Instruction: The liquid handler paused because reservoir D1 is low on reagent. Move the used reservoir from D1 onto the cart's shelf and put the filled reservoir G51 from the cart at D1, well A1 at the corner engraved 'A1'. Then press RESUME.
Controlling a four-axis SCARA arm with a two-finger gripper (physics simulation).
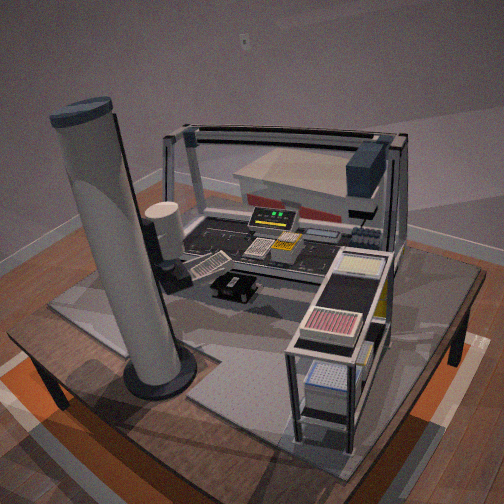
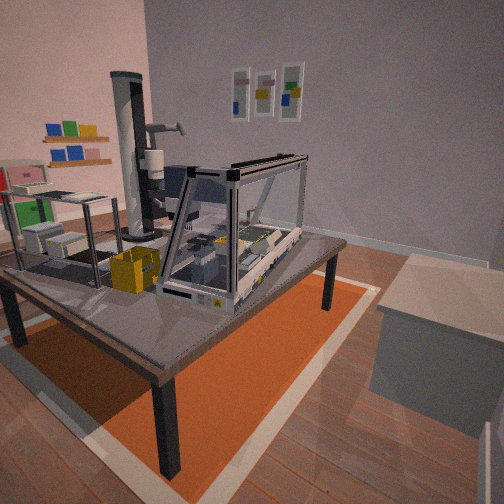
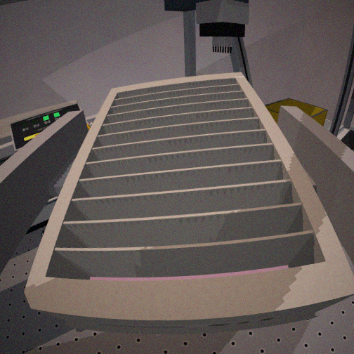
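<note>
The used reservoir [image 1: 211,264] [image 3: 187,189] is a pale tray with long parallel troughs and a thin pink strip at its near end. My gripper [image 3: 180,122] is shut on it, one finger along each long side, and holds it above the table in front of the deck's left part. The filled reservoir [image 1: 331,322] [image 2: 32,188], with pink-red troughs, lies on the near end of the top of the cart [image 1: 296,400] [image 2: 92,245]. The liquid handler's panel [image 1: 273,220] [image 3: 45,125] shows two green squares and a yellow bar. Its RESUME lettering is too small to read.
A pale plate [image 1: 359,265] lies on the cart's far top end; boxes [image 1: 327,385] [image 2: 67,245] stand on its lower shelf. A black device [image 1: 234,286] sits before the deck. Tip racks [image 1: 287,248], the frame [image 1: 170,170] and a yellow bin [image 2: 132,274] [image 3: 300,110] stand beyond.
</note>
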